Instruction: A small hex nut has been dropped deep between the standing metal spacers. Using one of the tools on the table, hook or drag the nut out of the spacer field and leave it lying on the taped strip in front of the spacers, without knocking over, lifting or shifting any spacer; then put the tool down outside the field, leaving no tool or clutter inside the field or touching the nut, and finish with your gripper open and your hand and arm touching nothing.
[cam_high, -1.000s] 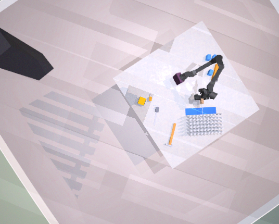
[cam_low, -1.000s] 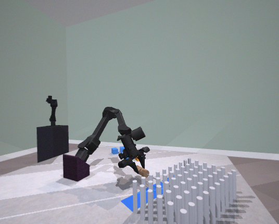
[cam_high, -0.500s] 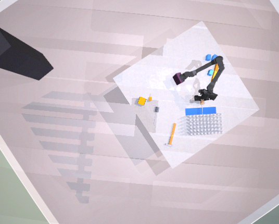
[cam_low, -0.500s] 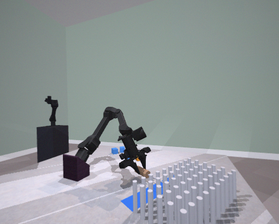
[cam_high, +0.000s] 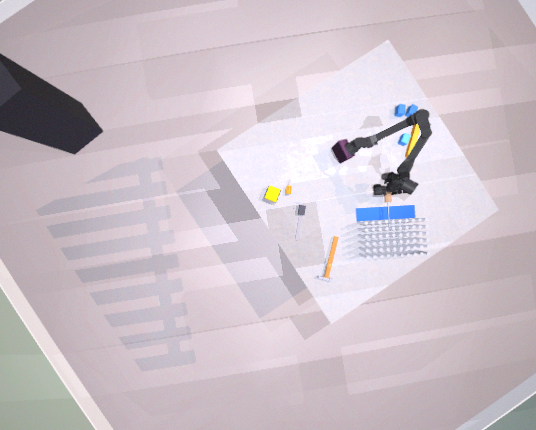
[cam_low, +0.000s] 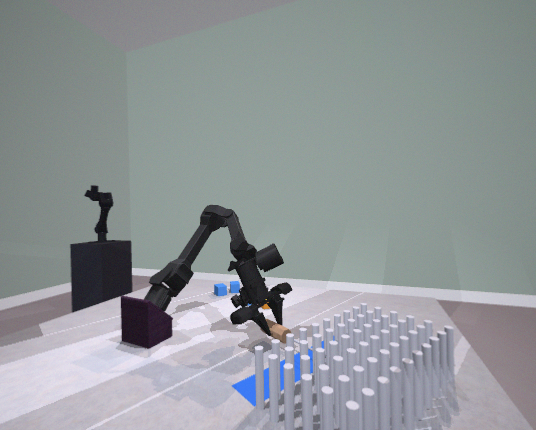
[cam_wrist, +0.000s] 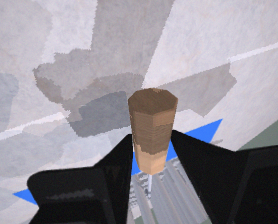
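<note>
The blue taped strip is 9 cm ahead of my gripper tip, 7 cm to the right of it and 4 cm below it. Also, from my gripper tip: orange bar 35 cm to the left, 16 cm behind, 2 cm below; yellow block 55 cm to the right, 44 cm behind, 2 cm below.
</note>
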